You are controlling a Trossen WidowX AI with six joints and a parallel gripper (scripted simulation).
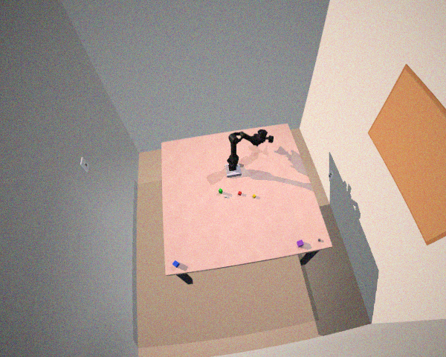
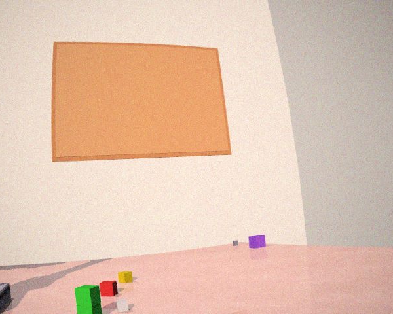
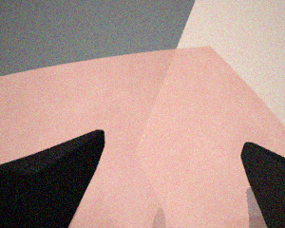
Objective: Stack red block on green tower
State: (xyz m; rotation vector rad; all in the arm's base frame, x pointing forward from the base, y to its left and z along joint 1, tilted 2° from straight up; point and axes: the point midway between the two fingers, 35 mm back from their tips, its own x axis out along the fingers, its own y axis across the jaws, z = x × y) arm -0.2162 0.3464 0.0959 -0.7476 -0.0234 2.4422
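Right now my gripper tip is 50 cm short of the red block, 34 cm to the left of it and 9 cm above it. Also, from my gripper tip: yellow block (55 cm ahead, 23 cm to the right, 9 cm below); then purple block (102 cm ahead, 9 cm below, 4 cm to the left); then small white block (51 cm ahead, 46 cm to the right, 10 cm below).
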